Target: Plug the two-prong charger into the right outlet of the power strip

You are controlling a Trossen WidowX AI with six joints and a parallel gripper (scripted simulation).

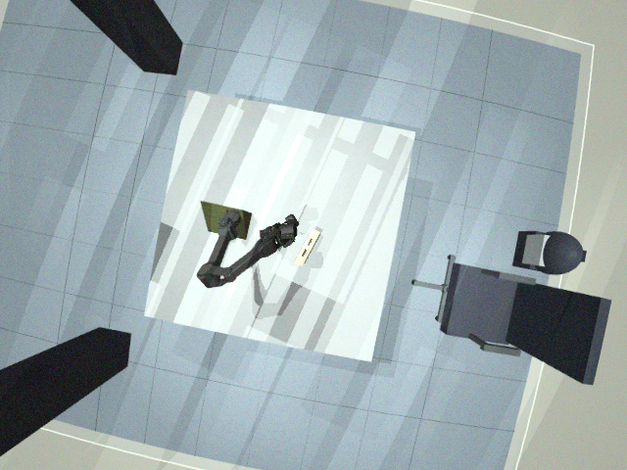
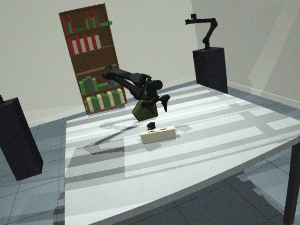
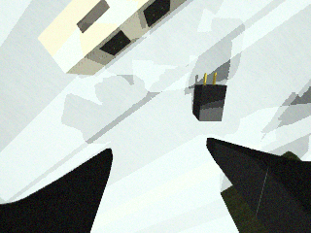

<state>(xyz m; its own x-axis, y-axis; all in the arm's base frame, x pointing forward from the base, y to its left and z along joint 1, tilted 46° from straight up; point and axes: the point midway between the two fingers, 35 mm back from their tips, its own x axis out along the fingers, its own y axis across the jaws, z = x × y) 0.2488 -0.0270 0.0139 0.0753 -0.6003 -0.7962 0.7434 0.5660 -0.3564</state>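
My gripper tip is now 80 mm to the left of the two-prong charger, 80 mm above it and 20 mm past it.
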